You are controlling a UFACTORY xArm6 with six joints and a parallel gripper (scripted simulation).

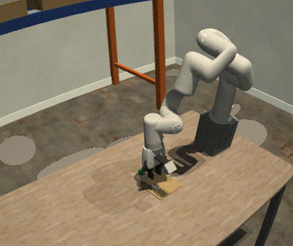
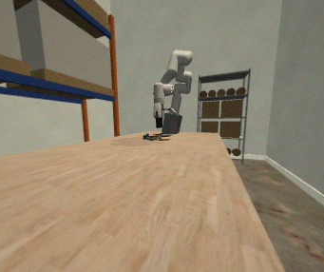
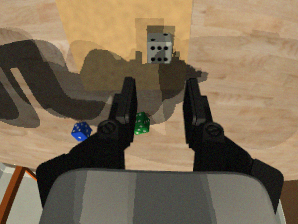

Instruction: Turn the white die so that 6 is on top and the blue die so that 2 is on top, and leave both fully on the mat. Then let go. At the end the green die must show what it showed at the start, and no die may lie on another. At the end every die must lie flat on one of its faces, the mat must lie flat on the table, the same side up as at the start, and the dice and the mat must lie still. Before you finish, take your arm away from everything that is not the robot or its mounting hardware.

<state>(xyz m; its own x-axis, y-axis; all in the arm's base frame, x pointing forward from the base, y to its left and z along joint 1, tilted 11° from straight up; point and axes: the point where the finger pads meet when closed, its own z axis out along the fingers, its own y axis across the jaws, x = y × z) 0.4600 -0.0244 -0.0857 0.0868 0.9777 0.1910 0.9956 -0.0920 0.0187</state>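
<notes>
The blue die lies 150 mm behind my hand, 150 mm to the right of it and 90 mm below it. Also, from my hand: green die (40 mm behind, 130 mm to the right, 90 mm below); then tan mat (40 mm behind, 100 mm below); then white die (90 mm below).
</notes>
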